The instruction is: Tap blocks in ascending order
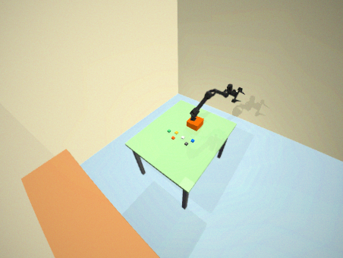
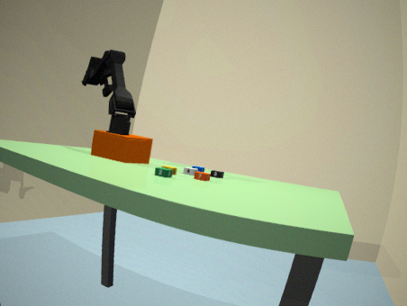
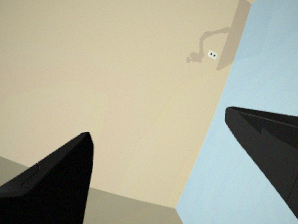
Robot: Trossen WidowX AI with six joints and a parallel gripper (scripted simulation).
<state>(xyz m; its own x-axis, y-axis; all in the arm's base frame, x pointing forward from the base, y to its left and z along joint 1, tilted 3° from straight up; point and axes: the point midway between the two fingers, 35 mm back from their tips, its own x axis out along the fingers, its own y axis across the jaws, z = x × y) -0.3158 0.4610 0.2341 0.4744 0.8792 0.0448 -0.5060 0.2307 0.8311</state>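
My gripper tip is now 69 cm to the left of the green block, 54 cm short of it and 34 cm above it. Round my gripper tip: blue block (56 cm ahead, 38 cm to the right, 34 cm below); dark grey block (63 cm ahead, 42 cm to the right, 34 cm below); white block (56 cm ahead, 50 cm to the right, 34 cm below).
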